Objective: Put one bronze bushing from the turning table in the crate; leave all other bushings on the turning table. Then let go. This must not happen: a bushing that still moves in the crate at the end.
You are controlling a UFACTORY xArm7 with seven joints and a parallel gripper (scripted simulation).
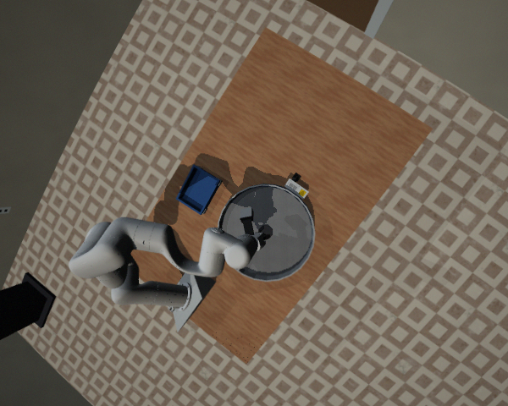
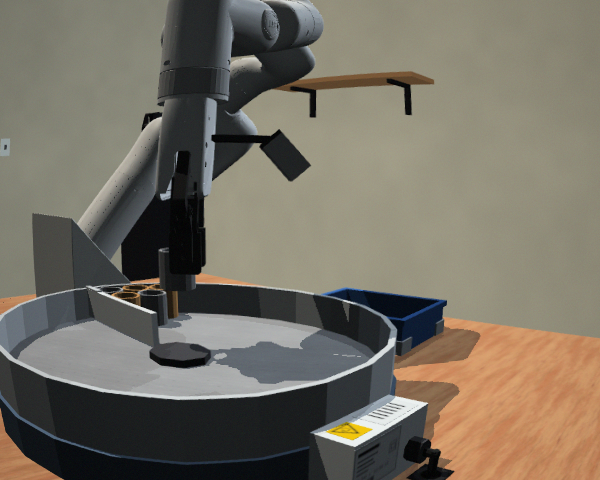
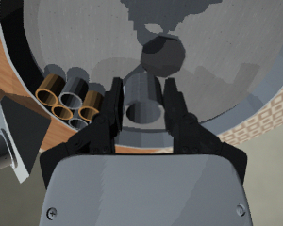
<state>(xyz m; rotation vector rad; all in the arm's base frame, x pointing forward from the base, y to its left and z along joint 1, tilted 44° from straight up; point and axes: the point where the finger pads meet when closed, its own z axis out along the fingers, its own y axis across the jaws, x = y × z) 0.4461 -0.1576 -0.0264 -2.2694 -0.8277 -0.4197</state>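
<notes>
The grey turning table is 110 mm below my hand, 30 mm to the right of it and 10 mm ahead of it. From my hand the other things lie so: blue crate: 340 mm to the left, 130 mm below, 10 mm ahead.
</notes>
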